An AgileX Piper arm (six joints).
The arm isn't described. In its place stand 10 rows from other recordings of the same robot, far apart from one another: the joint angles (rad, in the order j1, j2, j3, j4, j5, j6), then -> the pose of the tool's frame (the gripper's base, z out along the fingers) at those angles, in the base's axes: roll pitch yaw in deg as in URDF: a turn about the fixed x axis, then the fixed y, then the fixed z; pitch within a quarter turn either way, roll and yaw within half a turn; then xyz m.
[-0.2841, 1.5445, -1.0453, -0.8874, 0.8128, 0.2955] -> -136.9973, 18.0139, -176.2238, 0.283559, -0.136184, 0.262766
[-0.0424, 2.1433, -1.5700, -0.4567, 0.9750, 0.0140] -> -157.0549, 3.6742, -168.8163, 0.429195, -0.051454, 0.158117
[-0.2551, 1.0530, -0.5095, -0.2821, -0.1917, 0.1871] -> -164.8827, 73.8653, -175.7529, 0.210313, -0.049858, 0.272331
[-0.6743, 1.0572, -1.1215, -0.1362, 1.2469, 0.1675] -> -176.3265, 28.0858, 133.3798, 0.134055, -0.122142, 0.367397
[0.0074, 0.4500, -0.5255, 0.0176, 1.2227, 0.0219] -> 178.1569, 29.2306, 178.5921, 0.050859, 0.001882, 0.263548
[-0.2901, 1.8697, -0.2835, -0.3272, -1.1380, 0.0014] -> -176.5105, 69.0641, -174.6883, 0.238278, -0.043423, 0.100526
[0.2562, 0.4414, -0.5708, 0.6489, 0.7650, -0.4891] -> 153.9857, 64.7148, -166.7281, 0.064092, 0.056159, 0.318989
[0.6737, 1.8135, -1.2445, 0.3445, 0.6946, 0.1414] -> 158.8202, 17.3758, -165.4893, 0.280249, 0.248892, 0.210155
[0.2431, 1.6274, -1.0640, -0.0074, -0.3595, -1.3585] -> -96.8293, 11.7030, -77.3128, 0.366675, 0.091181, 0.296763
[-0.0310, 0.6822, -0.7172, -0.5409, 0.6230, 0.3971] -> -156.0491, 64.2211, -174.6306, 0.129342, -0.031364, 0.347247
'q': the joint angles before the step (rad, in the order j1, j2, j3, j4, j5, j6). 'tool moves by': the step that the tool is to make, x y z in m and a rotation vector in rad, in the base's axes. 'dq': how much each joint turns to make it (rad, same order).
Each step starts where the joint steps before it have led.
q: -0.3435, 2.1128, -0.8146, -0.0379, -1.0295, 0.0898
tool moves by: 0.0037, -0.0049, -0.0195, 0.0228, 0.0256, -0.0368
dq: -0.0011, 0.0677, -0.0286, 0.0379, -0.0073, 0.0000
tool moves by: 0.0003, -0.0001, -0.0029, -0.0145, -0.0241, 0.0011
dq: 0.0000, 0.0187, -0.0012, 0.0000, -0.0451, -0.0056
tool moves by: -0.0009, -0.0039, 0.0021, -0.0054, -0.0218, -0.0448
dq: 0.0000, -0.0001, -0.0009, 0.0490, -0.0217, -0.0120
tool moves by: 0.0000, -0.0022, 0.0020, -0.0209, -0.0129, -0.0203
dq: -0.0001, 0.0001, -0.0025, 0.0243, -0.0181, -0.0219
